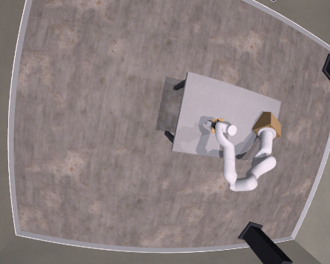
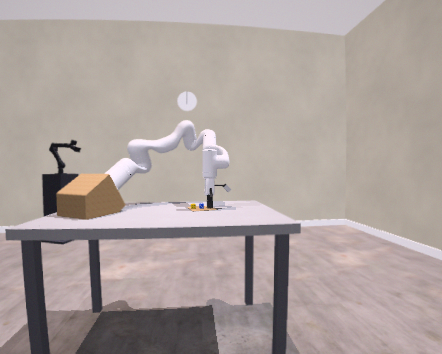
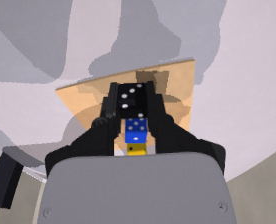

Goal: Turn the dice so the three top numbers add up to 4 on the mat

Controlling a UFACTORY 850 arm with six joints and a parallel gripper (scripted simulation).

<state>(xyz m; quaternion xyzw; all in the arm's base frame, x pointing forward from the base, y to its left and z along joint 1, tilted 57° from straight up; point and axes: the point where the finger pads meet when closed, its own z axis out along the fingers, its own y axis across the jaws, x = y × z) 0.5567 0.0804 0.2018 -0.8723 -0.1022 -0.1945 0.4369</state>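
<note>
Now: hand 1 cm above the black die. From my hand the other things lie so: yellow die 9 cm behind, 3 cm to the right, 1 cm below; tan mat 5 cm behind, 2 cm to the right, 2 cm below; blue die 5 cm behind, 2 cm to the right, 1 cm below.
</note>
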